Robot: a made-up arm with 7 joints.
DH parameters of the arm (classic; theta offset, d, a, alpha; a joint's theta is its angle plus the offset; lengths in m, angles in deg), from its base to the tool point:
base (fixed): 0 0 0 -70
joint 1: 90 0 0 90
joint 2: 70 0 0 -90
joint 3: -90 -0.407 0.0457 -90
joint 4: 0 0 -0.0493 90
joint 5: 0 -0.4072 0 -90
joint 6: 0 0 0 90
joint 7: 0 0 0 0
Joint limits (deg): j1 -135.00..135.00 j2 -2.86..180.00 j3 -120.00..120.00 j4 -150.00..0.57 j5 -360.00..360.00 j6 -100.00..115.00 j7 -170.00..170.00
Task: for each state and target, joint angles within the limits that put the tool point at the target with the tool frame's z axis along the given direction. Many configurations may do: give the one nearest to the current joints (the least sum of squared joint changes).
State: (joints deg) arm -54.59 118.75 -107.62 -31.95 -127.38 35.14 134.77
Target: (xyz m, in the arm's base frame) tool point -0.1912 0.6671 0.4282 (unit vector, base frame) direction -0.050 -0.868 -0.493
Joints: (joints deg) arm -47.17 129.00 -107.01 -1.57 -126.71 16.07 134.77
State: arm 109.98 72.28 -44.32 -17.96 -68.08 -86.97 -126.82
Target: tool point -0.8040 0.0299 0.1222 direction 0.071 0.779 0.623
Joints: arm 109.32 31.13 -26.83 -27.12 -42.82 -82.81 -126.82
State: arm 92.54 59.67 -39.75 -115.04 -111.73 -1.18 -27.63
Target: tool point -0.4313 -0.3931 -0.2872 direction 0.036 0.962 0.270
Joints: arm 90.84 15.00 -71.69 -88.29 -104.19 -23.19 -27.63
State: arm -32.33 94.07 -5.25 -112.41 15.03 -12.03 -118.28
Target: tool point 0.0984 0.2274 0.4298 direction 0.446 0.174 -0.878
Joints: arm -75.45 62.59 37.01 -118.82 7.76 5.99 -118.28
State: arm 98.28 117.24 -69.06 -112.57 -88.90 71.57 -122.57
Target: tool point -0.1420 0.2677 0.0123 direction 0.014 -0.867 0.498
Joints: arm 81.39 153.72 -78.60 -149.88 -39.25 89.24 -122.57
